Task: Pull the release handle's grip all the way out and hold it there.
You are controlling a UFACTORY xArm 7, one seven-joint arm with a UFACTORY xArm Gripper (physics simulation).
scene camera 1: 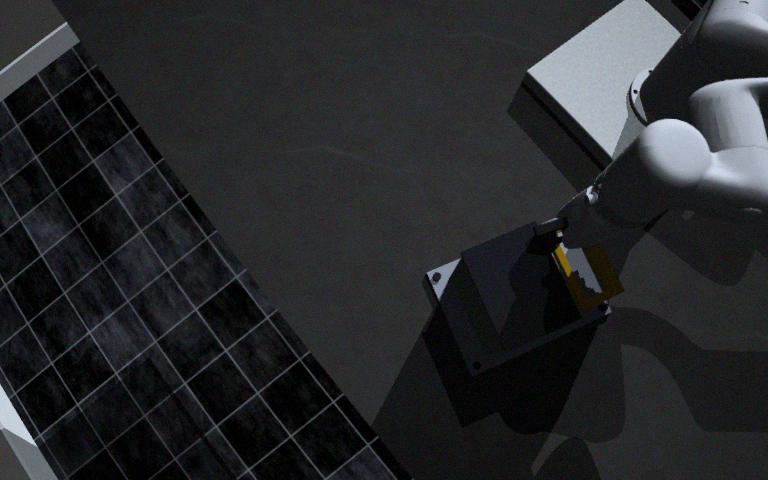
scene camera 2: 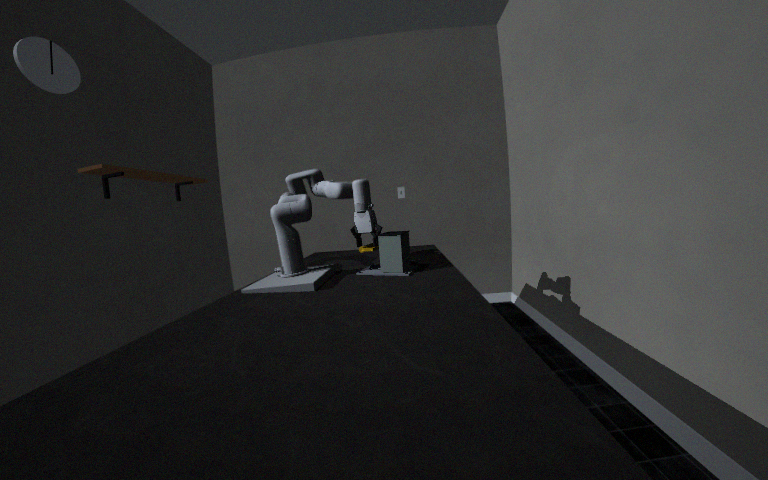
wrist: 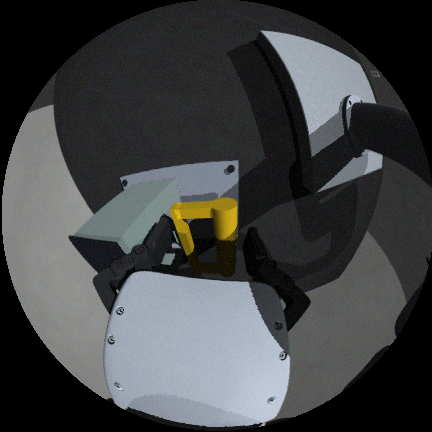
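Note:
The release handle (scene camera 1: 611,271) (scene camera 2: 366,249) (wrist: 225,220) is a yellow frame with a thick round grip along its outer side. It stands out from a grey-green housing (scene camera 1: 495,277) (scene camera 2: 391,253) (wrist: 125,210). My gripper (scene camera 2: 367,243) (wrist: 207,232) is open and empty, pointing down at the handle. In the wrist view one finger is on the housing side of the yellow frame and the other is beyond the round grip, with a gap to it. In scene camera 1 the arm hides part of the gripper and the handle's upper end. Exact finger depth is hard to tell.
The housing is on a light bolted plate (scene camera 1: 444,274) (scene camera 2: 368,272) (wrist: 200,176). The arm's pale base slab (scene camera 1: 594,79) (scene camera 2: 288,280) (wrist: 320,85) lies on the same dark table. A wall shelf (scene camera 2: 141,173) is at the left in scene camera 2.

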